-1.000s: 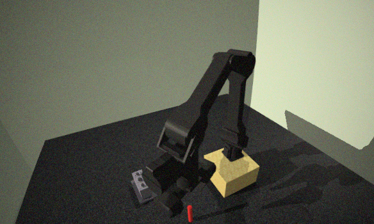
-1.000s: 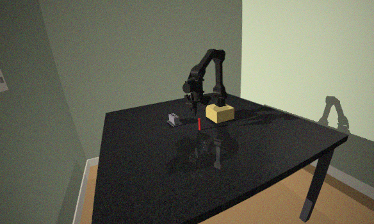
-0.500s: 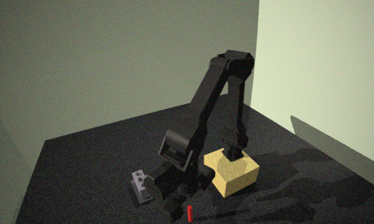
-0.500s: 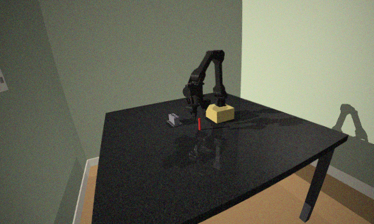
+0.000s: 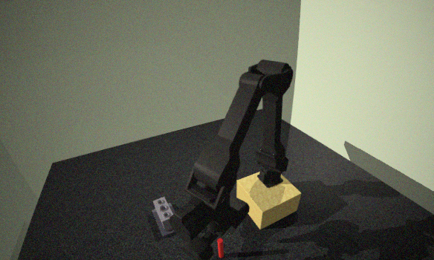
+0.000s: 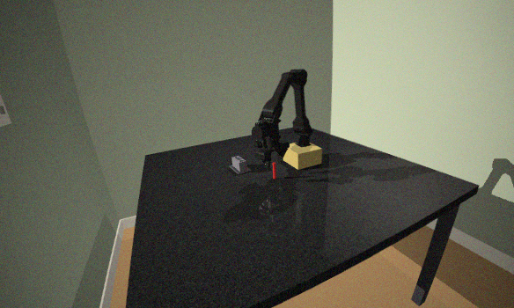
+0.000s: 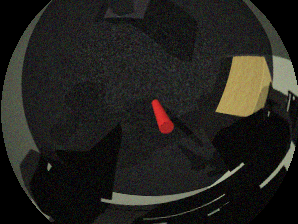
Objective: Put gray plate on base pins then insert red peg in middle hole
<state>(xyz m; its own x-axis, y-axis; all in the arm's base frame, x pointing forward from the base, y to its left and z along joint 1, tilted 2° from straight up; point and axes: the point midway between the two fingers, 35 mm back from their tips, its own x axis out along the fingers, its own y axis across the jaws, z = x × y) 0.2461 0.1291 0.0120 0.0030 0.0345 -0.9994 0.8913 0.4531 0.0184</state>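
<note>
Now: gripper tip 20 mm above the red peg. From my gripper tip the other things lie so: base: 110 mm ahead, 190 mm to the right, 50 mm below; then gray plate: 110 mm ahead, 190 mm to the right, 20 mm below.
</note>
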